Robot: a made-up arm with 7 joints. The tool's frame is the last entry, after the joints. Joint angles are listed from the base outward. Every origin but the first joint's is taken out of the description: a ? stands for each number. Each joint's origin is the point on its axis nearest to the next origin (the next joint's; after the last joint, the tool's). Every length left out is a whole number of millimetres.
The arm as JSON. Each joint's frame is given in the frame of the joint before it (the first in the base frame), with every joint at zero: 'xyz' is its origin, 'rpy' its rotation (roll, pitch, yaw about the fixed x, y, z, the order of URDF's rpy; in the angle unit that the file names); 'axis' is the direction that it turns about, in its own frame. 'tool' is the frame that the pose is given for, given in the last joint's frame.
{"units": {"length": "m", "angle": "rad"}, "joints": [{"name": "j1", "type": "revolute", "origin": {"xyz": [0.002, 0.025, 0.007], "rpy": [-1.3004, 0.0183, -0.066]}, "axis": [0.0, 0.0, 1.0]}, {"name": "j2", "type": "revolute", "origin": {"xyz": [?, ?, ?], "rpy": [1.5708, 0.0, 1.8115]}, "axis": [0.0, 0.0, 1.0]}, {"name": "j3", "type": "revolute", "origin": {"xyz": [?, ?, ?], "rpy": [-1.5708, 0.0, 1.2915]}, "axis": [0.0, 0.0, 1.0]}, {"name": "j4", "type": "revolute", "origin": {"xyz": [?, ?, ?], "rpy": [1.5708, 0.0, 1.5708]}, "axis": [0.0, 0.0, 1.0]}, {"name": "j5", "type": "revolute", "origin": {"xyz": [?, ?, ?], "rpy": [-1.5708, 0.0, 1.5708]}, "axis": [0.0, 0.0, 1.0]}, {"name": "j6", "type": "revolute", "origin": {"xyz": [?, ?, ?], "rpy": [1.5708, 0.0, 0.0]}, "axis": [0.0, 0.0, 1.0]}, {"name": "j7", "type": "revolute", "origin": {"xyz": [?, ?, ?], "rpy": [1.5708, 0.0, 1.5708]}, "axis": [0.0, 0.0, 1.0]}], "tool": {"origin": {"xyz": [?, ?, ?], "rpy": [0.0, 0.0, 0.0]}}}
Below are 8 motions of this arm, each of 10 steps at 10 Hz.
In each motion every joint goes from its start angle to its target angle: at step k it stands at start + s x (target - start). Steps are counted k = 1, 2, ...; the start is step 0. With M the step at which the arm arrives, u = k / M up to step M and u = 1 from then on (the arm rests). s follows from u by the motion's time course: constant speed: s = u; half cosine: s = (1 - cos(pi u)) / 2; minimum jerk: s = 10 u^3 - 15 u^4 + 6 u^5.
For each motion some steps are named. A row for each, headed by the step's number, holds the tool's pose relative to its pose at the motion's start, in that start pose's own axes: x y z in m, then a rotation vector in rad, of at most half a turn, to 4 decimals.
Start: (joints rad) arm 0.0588 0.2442 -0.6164 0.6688 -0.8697 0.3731 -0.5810
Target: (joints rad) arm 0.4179 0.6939 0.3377 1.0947 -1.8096 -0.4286 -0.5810
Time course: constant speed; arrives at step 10
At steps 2, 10:
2: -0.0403 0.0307 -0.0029 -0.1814 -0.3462 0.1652
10: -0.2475 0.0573 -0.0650 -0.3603 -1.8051 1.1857

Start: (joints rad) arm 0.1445 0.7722 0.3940 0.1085 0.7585 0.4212 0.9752
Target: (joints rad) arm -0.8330 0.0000 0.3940 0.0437 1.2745 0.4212 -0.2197
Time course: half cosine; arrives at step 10
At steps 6, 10:
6: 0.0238 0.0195 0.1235 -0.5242 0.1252 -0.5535
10: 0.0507 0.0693 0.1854 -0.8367 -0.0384 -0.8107

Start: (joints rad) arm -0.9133 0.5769 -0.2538 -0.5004 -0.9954 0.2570 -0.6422
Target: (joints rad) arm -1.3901 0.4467 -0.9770 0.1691 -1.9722 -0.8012 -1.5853
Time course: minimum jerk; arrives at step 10
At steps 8, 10:
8: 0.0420 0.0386 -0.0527 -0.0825 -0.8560 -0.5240
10: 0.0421 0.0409 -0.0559 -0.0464 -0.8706 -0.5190

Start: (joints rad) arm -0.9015 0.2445 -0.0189 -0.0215 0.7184 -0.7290 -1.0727
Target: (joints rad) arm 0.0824 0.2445 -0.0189 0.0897 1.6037 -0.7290 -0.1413
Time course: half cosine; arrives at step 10
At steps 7, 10:
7: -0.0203 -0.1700 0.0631 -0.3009 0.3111 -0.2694
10: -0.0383 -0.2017 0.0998 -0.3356 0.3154 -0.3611

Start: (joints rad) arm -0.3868 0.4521 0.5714 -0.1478 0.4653 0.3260 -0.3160
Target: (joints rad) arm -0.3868 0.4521 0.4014 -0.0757 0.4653 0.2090 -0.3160
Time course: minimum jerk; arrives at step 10
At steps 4, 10:
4: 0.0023 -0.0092 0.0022 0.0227 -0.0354 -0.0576
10: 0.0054 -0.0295 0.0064 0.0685 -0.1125 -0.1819

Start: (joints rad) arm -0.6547 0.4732 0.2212 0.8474 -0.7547 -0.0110 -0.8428
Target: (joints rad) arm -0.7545 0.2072 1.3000 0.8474 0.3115 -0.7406 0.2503
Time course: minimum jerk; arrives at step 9
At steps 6, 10:
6: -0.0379 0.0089 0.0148 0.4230 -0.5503 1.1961
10: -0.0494 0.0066 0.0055 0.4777 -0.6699 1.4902

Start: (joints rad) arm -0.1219 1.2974 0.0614 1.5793 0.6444 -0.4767 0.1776
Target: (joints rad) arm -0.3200 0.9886 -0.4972 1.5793 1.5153 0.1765 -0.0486
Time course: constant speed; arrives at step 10
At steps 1, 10:
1: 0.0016 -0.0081 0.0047 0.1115 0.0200 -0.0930
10: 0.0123 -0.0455 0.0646 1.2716 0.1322 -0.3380

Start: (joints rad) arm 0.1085 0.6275 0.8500 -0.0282 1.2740 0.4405 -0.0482
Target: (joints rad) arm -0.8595 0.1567 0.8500 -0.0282 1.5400 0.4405 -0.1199
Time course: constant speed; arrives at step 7
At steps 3, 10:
3: -0.0037 0.0092 0.0526 -0.3510 0.0605 -0.0392
10: -0.0114 0.0665 0.1250 -0.8202 0.0148 -0.0910

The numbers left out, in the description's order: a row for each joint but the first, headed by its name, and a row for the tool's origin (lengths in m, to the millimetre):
j2: -0.002 0.009 0.0
j3: 0.137 -0.035 0.0
j4: 0.001 -0.015 0.0
j5: -0.113 -0.006 0.0
j6: 0.0 0.0 0.0
j7: 0.0 0.037 0.0
tool: 0.0 0.0 0.0

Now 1 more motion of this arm.
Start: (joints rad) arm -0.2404 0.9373 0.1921 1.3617 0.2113 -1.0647 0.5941
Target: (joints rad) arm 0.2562 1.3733 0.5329 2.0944 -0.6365 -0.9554 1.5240
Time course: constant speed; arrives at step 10
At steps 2, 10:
2: -0.0151 0.0409 -0.0201 0.1391 0.1899 0.3607
10: -0.0736 0.1998 -0.0061 0.9436 0.2912 1.9296

